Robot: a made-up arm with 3 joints.
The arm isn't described. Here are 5 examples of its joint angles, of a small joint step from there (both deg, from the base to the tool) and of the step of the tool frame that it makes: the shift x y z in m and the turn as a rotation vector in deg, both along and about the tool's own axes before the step.
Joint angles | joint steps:
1: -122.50 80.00 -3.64 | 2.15 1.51 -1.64
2: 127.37 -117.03 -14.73 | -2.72 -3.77 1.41
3: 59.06 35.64 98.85 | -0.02 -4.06 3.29
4: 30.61 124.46 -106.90 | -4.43 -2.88 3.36
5: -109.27 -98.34 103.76 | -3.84 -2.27 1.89
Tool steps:
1: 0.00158 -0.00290 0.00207 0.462 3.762 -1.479
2: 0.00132 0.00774 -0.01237 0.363 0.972 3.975
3: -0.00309 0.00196 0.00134 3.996 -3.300 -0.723
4: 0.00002 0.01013 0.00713 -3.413 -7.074 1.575
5: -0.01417 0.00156 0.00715 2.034 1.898 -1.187
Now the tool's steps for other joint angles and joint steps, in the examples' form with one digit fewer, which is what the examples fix.
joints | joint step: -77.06 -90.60 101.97 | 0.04 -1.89 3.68
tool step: -0.0033 0.0009 0.0012 1.84 -3.72 -0.45
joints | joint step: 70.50 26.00 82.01 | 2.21 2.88 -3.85
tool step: 0.0097 -0.0014 -0.0005 -2.50 4.87 -2.43
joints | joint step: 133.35 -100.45 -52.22 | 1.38 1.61 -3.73
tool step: -0.0021 -0.0040 0.0038 1.17 2.37 -1.13
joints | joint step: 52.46 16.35 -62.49 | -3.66 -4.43 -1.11
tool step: 0.0096 0.0080 -0.0047 -5.56 0.22 -1.16
